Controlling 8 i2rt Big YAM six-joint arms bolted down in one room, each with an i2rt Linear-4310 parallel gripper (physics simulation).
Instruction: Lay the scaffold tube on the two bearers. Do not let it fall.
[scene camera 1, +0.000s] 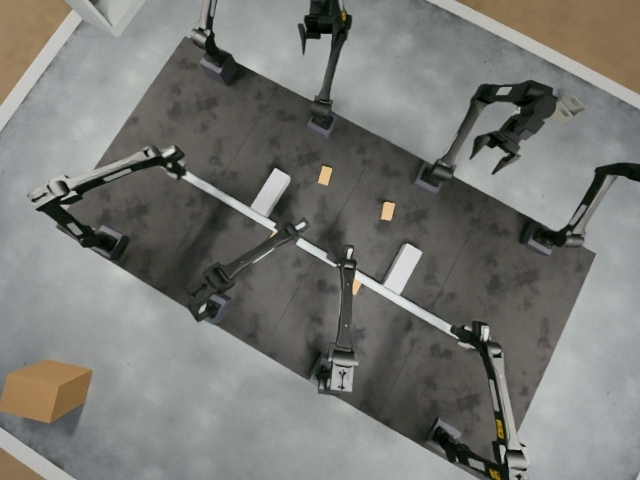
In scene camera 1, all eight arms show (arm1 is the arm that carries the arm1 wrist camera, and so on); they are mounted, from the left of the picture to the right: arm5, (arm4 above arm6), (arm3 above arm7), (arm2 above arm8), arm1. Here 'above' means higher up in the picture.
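A long white tube (418, 311) slants from upper left to lower right, along the lower ends of two pale oblong blocks (271, 191) (403, 267) that look like the bearers. Four grippers are over it: arm5 (180, 173) near its left end, arm6 (287, 232) and arm7 (347, 264) around its middle, arm8 (455, 332) near its right end. Their fingers are hidden or too small to judge. Arm2's gripper (494, 160) is open and empty, away from the tube. Arm3's gripper (321, 42) looks open at the top. Arm4's and arm1's grippers are out of view.
Two small orange blocks (324, 175) (387, 210) lie above the tube. Two more (272, 234) (356, 287) show partly along its lower side. All are on the dark mat (558, 289). A large orange box (46, 391) stands on the floor at lower left.
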